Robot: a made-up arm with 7 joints. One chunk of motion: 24 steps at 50 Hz.
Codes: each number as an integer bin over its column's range. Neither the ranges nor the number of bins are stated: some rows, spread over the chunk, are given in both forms.
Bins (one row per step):
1: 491 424 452 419 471 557
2: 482 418 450 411 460 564
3: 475 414 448 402 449 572
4: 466 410 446 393 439 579
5: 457 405 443 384 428 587
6: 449 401 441 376 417 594
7: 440 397 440 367 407 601
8: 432 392 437 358 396 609
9: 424 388 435 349 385 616
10: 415 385 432 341 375 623
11: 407 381 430 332 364 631
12: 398 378 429 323 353 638
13: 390 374 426 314 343 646
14: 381 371 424 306 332 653
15: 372 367 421 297 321 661
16: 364 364 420 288 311 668
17: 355 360 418 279 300 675
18: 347 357 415 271 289 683
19: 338 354 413 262 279 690
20: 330 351 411 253 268 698
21: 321 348 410 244 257 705
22: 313 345 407 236 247 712
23: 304 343 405 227 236 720
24: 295 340 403 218 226 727
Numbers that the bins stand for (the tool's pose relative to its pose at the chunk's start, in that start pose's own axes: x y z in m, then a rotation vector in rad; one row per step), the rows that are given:
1: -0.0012 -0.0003 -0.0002 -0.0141 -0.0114 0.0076
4: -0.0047 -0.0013 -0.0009 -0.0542 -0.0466 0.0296
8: -0.0095 -0.0025 -0.0019 -0.1081 -0.0940 0.0596
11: -0.0130 -0.0033 -0.0027 -0.1482 -0.1292 0.0816
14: -0.0166 -0.0040 -0.0033 -0.1883 -0.1644 0.1037
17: -0.0203 -0.0048 -0.0040 -0.2299 -0.1997 0.1257
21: -0.0250 -0.0056 -0.0049 -0.2839 -0.2470 0.1557
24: -0.0287 -0.0062 -0.0056 -0.3239 -0.2812 0.1777
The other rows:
2: -0.0025 -0.0007 -0.0005 -0.0264 -0.0235 0.0146
3: -0.0034 -0.0010 -0.0007 -0.0403 -0.0356 0.0226
5: -0.0060 -0.0016 -0.0012 -0.0680 -0.0587 0.0376
6: -0.0071 -0.0019 -0.0014 -0.0804 -0.0708 0.0446
7: -0.0083 -0.0022 -0.0016 -0.0943 -0.0819 0.0516
9: -0.0106 -0.0028 -0.0021 -0.1220 -0.1061 0.0666
10: -0.0118 -0.0030 -0.0024 -0.1343 -0.1171 0.0736
12: -0.0142 -0.0035 -0.0028 -0.1621 -0.1413 0.0886
13: -0.0153 -0.0038 -0.0031 -0.1760 -0.1523 0.0966
15: -0.0179 -0.0043 -0.0036 -0.2022 -0.1765 0.1117
16: -0.0190 -0.0045 -0.0038 -0.2160 -0.1876 0.1187
18: -0.0214 -0.0050 -0.0043 -0.2422 -0.2118 0.1337
19: -0.0226 -0.0052 -0.0045 -0.2561 -0.2228 0.1407
20: -0.0238 -0.0054 -0.0047 -0.2700 -0.2349 0.1487
22: -0.0261 -0.0058 -0.0052 -0.2962 -0.2580 0.1627
23: -0.0274 -0.0060 -0.0054 -0.3101 -0.2701 0.1707

